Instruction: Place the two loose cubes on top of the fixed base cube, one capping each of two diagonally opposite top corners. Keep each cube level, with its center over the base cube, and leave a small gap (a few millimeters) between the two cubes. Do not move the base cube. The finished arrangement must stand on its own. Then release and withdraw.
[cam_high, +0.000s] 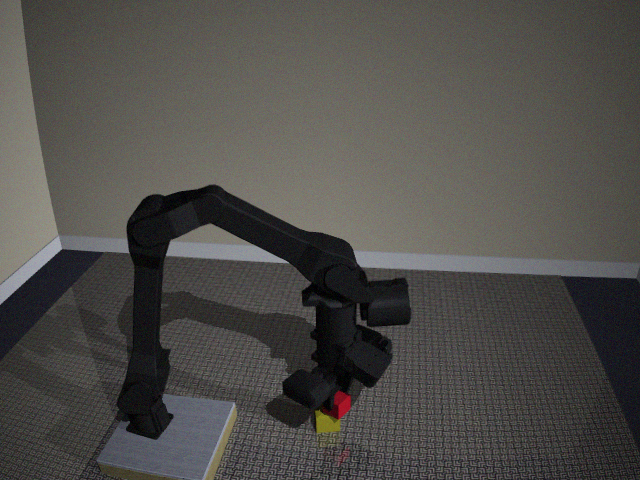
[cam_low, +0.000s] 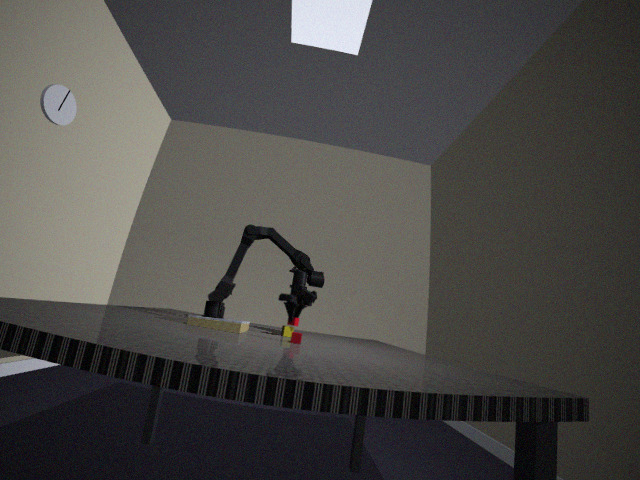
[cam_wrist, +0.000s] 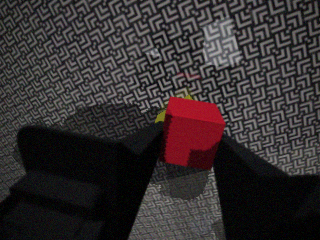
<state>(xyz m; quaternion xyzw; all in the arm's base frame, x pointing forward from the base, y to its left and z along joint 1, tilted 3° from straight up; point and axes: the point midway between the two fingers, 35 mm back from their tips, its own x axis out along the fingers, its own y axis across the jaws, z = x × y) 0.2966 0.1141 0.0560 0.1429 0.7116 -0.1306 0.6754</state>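
Right now the yellow base cube is 20 mm behind my gripper tip, 10 mm to the left of it and 40 mm below it.
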